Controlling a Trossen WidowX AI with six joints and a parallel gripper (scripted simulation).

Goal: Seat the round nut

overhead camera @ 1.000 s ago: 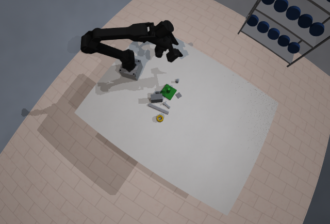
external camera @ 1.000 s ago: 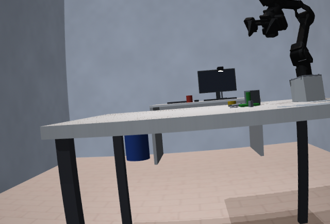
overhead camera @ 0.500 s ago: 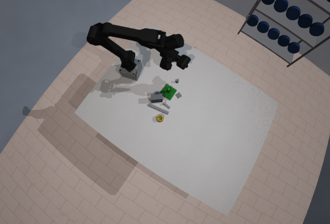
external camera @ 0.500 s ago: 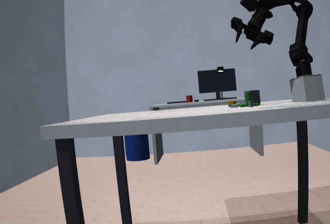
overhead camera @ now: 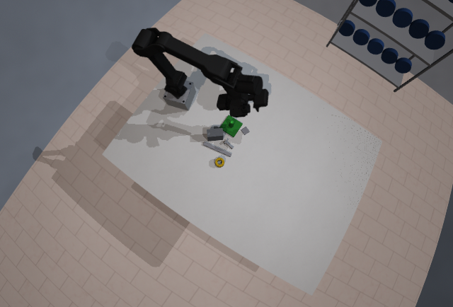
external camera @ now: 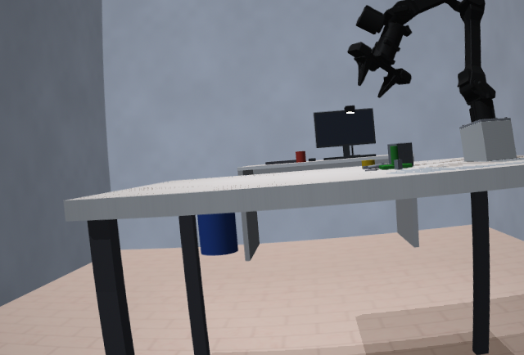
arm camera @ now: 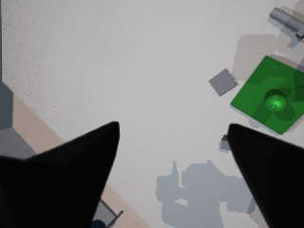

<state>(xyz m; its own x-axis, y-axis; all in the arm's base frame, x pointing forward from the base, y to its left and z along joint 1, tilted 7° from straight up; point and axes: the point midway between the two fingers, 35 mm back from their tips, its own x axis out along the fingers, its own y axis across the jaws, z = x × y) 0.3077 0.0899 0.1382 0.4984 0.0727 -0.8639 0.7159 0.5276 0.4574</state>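
Right now my hand is 24 cm above the long grey bar, 15 cm to the left of it and 2 cm past it. From my hand the other things lie so: grey square piece: 24 cm below, 3 cm ahead; block: 21 cm below, 11 cm to the right, 6 cm behind; bolt-like piece: 23 cm below, 10 cm to the right.
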